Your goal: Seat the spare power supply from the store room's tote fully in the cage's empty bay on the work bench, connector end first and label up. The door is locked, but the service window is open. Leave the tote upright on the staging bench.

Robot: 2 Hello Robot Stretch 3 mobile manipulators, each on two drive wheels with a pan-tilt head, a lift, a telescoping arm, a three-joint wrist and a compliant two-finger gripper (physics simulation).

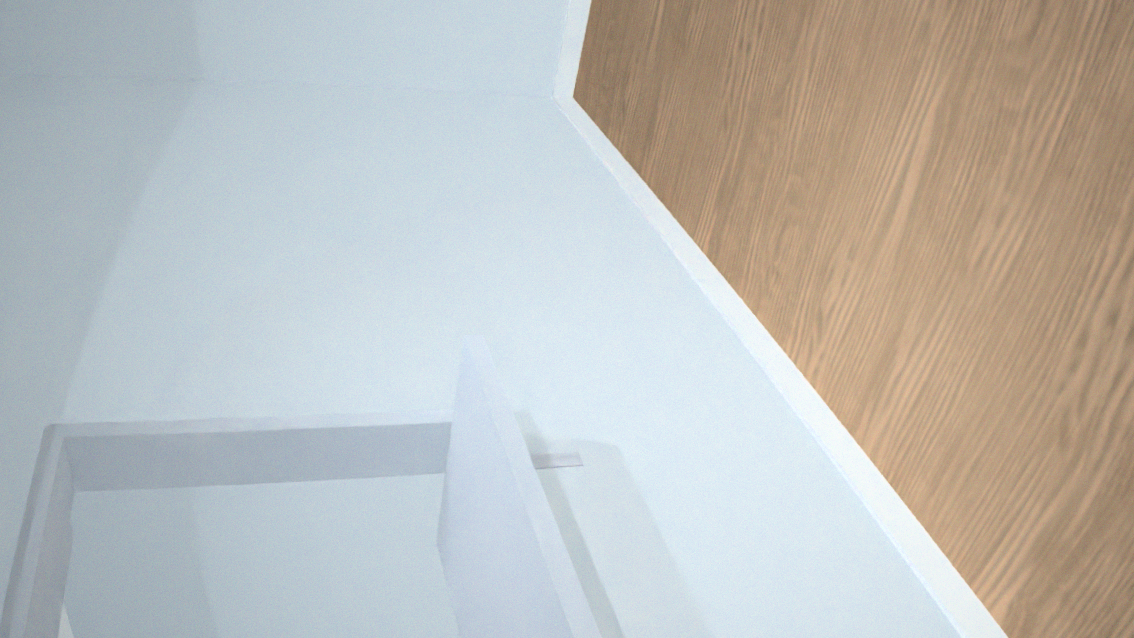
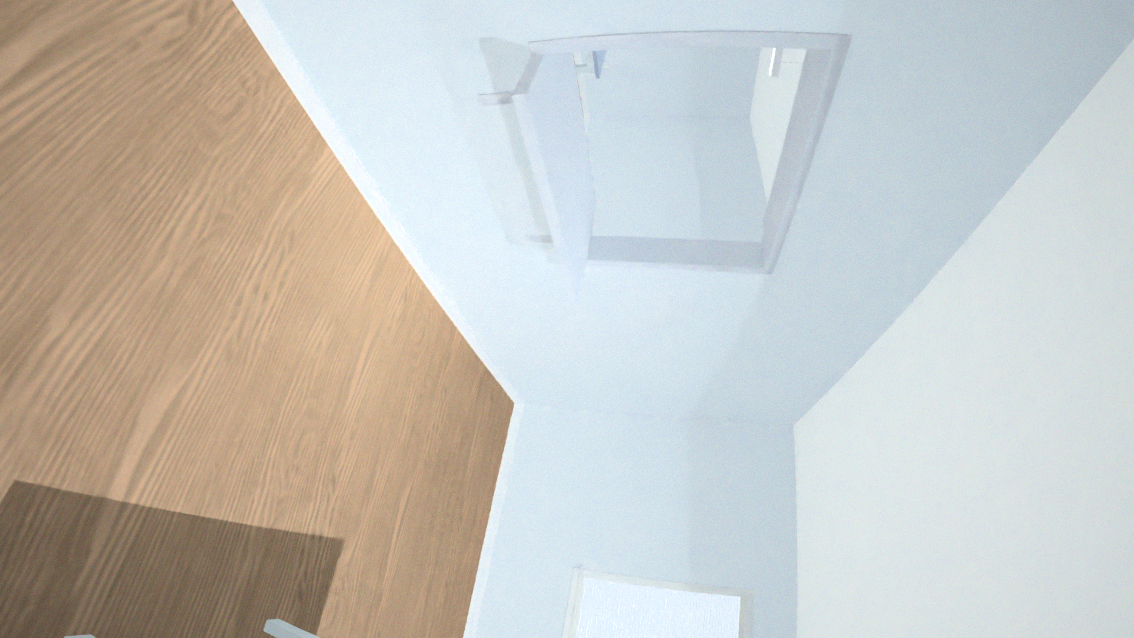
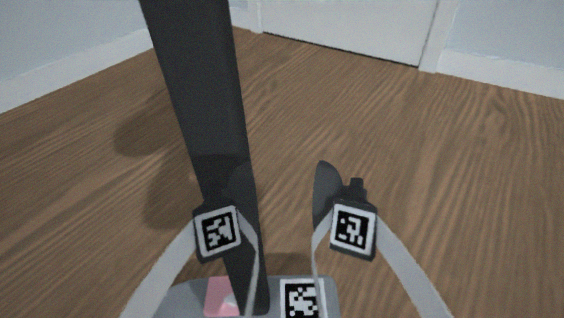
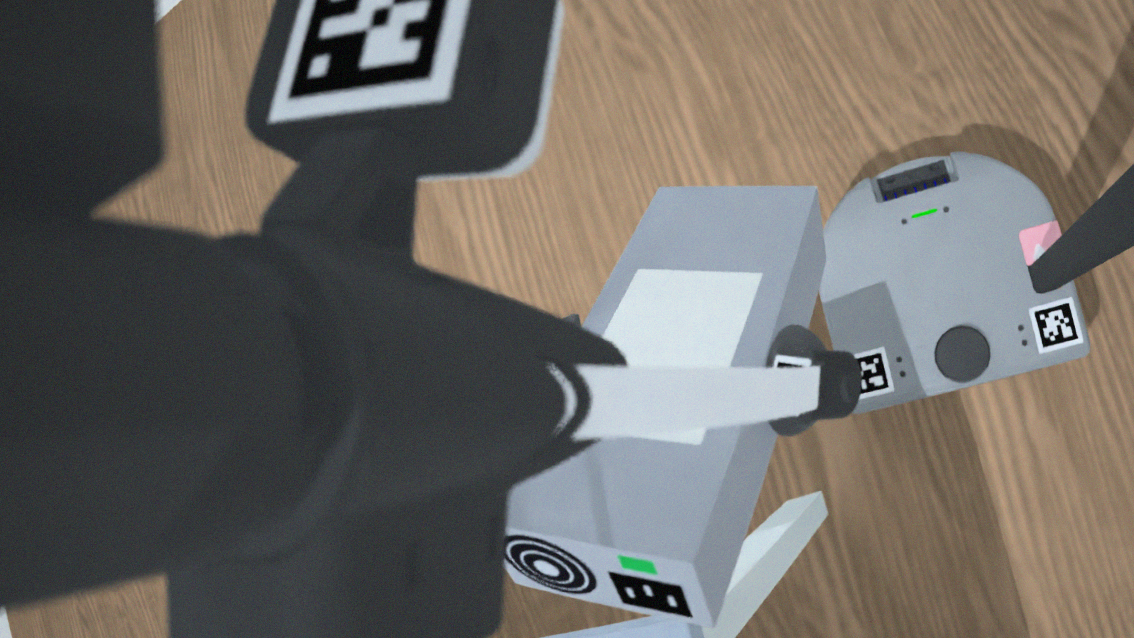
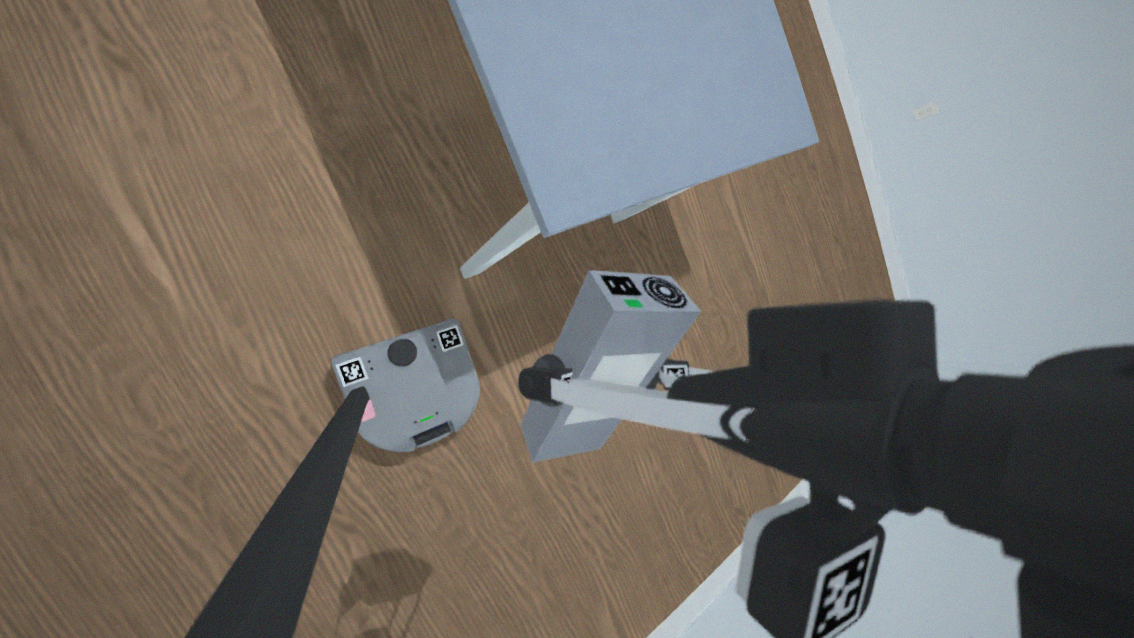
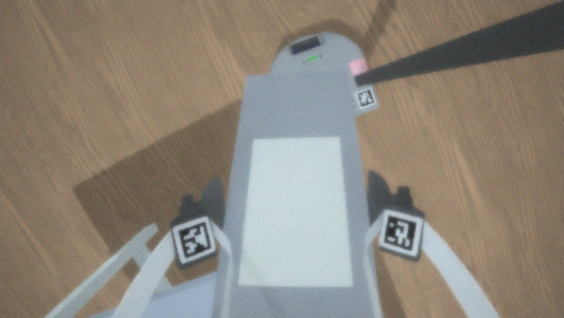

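The power supply (image 4: 681,317) (image 5: 642,333) (image 6: 297,210) is a grey box with its white label up. Its fan, green mark and black socket show on one end; the opposite end face is hidden. My r2 gripper (image 4: 685,350) (image 5: 610,376) (image 6: 296,197) is shut on its long sides and holds it above the floor, beyond the end of the blue staging bench (image 5: 642,103). My r1 gripper (image 3: 284,192) is open and empty. The service window's frame (image 1: 261,456) (image 2: 678,252) surrounds an opening, with its panel (image 1: 499,491) (image 2: 555,142) swung out. The tote and cage do not show.
The r2 base (image 4: 951,261) (image 5: 412,396) stands near the supply. A pale bench leg (image 5: 495,245) slants out under the bench corner. A wall (image 5: 991,198) runs behind the bench. The r1 mast (image 3: 200,90) stands beside the r1 gripper, with a closed white door (image 3: 345,30) beyond.
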